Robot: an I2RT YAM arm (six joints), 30 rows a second.
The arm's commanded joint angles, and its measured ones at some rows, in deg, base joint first. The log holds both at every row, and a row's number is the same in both.
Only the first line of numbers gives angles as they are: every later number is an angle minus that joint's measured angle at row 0.
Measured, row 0:
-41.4, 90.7, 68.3, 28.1, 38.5, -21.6
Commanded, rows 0 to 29:
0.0, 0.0, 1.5, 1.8, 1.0, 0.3
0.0, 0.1, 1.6, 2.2, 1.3, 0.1
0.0, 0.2, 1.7, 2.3, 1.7, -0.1
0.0, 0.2, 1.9, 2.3, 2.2, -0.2
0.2, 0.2, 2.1, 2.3, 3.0, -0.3
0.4, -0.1, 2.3, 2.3, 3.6, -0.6
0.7, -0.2, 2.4, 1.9, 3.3, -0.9
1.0, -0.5, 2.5, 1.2, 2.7, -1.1
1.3, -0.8, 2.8, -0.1, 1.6, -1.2
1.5, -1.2, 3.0, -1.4, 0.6, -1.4
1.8, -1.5, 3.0, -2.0, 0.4, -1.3
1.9, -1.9, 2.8, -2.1, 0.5, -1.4
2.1, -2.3, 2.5, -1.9, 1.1, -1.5
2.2, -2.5, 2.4, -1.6, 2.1, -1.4
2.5, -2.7, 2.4, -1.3, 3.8, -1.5
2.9, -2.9, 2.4, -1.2, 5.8, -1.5
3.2, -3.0, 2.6, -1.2, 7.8, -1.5
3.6, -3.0, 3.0, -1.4, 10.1, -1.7
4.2, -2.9, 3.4, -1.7, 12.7, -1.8
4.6, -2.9, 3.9, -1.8, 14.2, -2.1
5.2, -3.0, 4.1, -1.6, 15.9, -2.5
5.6, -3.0, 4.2, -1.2, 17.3, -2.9
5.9, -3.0, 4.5, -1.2, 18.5, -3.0
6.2, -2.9, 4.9, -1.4, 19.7, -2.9
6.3, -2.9, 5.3, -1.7, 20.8, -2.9
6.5, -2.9, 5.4, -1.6, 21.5, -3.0
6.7, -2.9, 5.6, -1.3, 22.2, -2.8
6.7, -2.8, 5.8, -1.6, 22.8, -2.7
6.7, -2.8, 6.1, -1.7, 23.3, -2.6
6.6, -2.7, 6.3, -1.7, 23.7, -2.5
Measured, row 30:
6.6, -1.0, 4.5, -2.5, 19.3, -1.8
